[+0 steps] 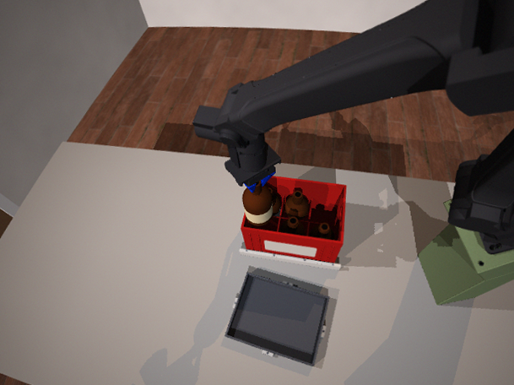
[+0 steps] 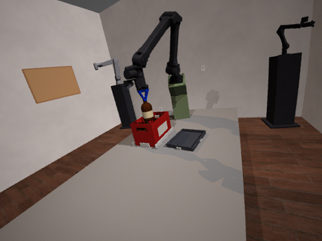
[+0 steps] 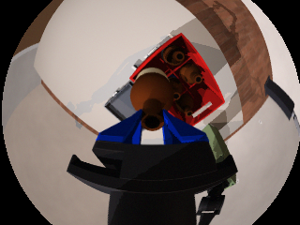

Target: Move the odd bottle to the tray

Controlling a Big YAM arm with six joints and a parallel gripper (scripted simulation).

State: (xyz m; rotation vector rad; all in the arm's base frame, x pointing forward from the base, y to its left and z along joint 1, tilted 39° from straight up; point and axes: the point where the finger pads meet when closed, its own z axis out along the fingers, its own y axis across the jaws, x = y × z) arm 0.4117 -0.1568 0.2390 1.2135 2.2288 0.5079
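Now: hand 60 mm above the brown bottle. From my hand the other things lie so: dark grey tray: 320 mm below, 230 mm to the left, 40 mm behind; crate: 250 mm below, 100 mm behind, 30 mm to the right.
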